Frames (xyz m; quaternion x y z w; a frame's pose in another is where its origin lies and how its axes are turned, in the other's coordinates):
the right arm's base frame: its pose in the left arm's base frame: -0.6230 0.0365 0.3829 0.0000 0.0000 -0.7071 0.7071
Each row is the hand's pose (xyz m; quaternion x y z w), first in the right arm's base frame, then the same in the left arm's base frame.
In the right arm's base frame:
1: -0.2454 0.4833 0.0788 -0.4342 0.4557 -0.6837 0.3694
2: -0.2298 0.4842 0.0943 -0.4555 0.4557 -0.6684 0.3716
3: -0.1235 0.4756 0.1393 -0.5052 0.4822 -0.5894 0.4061
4: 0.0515 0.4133 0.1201 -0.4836 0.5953 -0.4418 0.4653
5: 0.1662 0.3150 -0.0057 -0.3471 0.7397 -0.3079 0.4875
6: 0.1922 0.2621 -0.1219 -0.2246 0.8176 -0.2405 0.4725
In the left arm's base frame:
1: -0.1397 0.2819 0.4617 -0.0152 -0.6292 0.7446 0.2222
2: -0.1388 0.2663 0.4772 -0.0001 -0.6443 0.7354 0.2099
3: -0.1474 0.1600 0.5222 0.0163 -0.6982 0.7039 0.1296
4: -0.2097 -0.0150 0.5030 0.0790 0.7629 -0.6414 0.0166
5: -0.3080 -0.1297 0.3772 0.2776 0.7684 -0.5624 0.1270
6: -0.3609 -0.1557 0.2610 0.4193 0.7369 -0.5042 0.1640

